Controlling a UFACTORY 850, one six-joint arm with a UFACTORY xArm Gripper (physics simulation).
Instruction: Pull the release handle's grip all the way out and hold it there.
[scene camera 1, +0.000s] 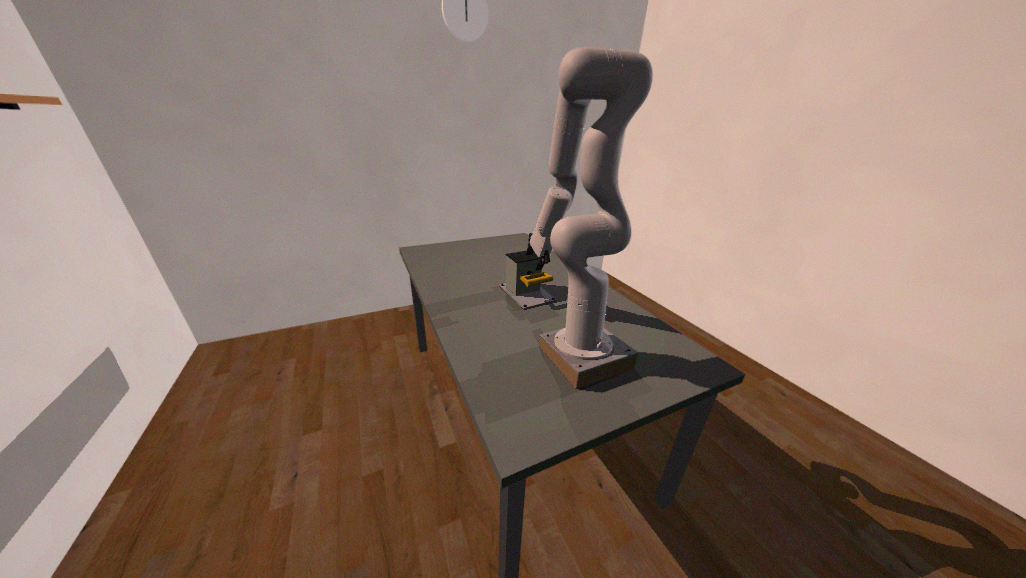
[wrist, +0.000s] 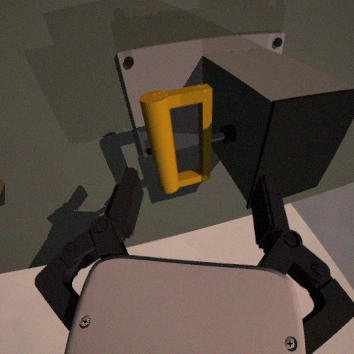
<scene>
In view: the gripper (wrist: 196, 182) and a light base plate (wrist: 171, 65).
</scene>
